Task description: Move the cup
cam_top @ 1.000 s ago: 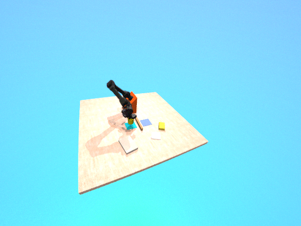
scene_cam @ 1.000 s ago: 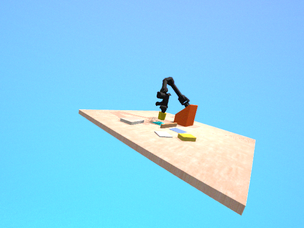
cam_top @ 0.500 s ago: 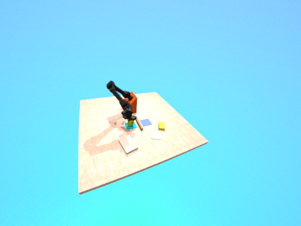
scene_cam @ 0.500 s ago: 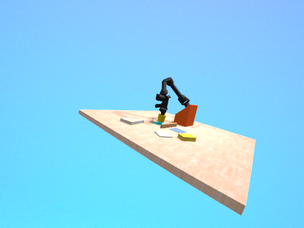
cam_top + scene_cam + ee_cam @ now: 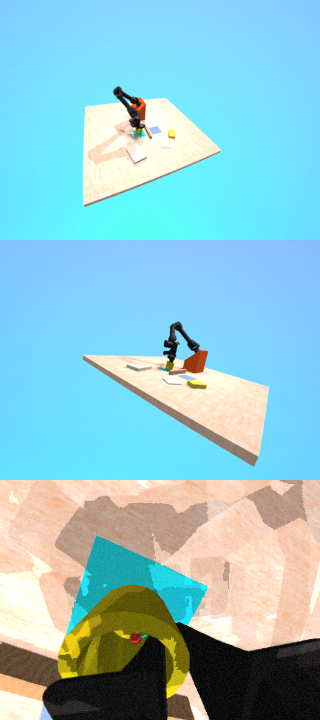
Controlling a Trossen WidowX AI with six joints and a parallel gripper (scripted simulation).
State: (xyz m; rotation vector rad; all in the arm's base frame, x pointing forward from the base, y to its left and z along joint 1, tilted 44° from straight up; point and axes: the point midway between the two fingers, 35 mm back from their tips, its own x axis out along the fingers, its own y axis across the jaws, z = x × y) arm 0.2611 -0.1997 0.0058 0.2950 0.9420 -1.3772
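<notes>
My gripper tip is now 1 cm short of the green marble, 2 cm to the right of it and 2 cm above it. Also, from my gripper tip: red marble: 2 cm ahead, 3 cm to the left, 2 cm below; cyan pad: 3 cm ahead, 1 cm to the left, 5 cm below; yellow cup: 2 cm ahead, 1 cm to the left.
</notes>
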